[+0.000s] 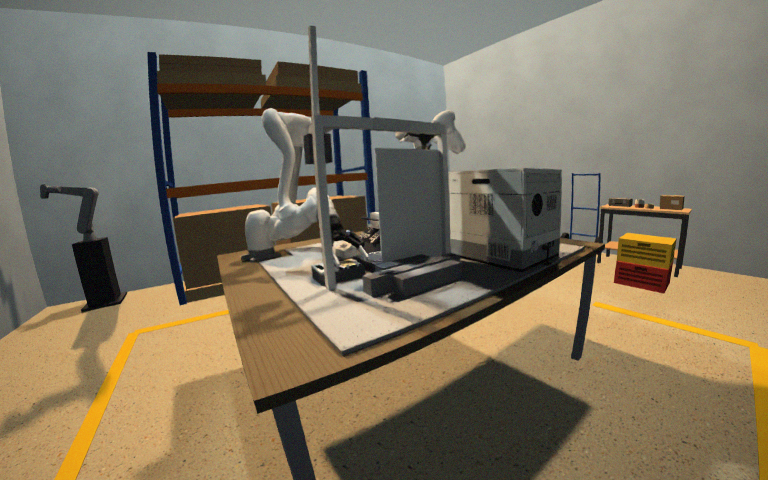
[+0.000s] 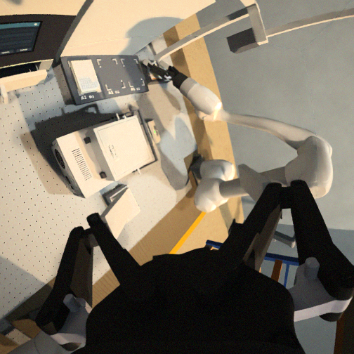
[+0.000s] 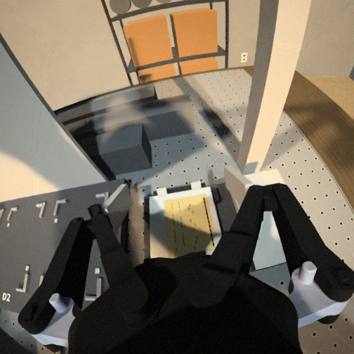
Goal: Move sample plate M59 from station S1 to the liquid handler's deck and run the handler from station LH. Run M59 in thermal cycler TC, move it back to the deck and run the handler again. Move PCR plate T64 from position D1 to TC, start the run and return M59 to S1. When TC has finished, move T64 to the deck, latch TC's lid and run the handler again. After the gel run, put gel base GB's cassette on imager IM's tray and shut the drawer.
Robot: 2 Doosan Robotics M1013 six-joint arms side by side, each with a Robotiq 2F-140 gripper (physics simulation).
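Frame: origin at the left arm's base, x up, y left, z back, level; centimetres.
Where they show: right gripper, fingertip midpoint: [image 1: 352,262]; right arm's base, link origin: [image 1: 262,256].
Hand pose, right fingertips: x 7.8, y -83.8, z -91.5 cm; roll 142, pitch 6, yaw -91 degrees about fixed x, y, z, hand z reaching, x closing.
After its pixels a point has its place.
A white cassette with a yellow gel slab [image 3: 190,222] lies in the dark-rimmed gel base [image 3: 147,220]. My right gripper [image 3: 176,184] [image 2: 152,60] is open over it, one fingertip towards each side, with nothing between them. My left gripper [image 2: 182,188] [image 1: 420,139] is open and empty, high above the bench. A pale plate [image 2: 84,77] lies at the D1 end of the dark position rack [image 2: 107,90] [image 3: 30,240]. The thermal cycler [image 2: 122,146] stands beside that rack with its white lid down. Plate labels are too small to read.
A pale upright post [image 3: 272,85] [image 1: 322,198] @(z -99.4, x 33.8, y -95.8 cm) stands near my right gripper. Dark grey blocks [image 3: 125,150] [image 1: 430,277] @(z -119.1, x 5.4, y -66.9 cm) lie behind the gel base. A large white instrument [image 1: 487,215] @(z -111.2, x 22.4, y -30.7 cm) stands on the table. A screen [image 2: 19,36] shows above a pale protruding tray [image 2: 25,82].
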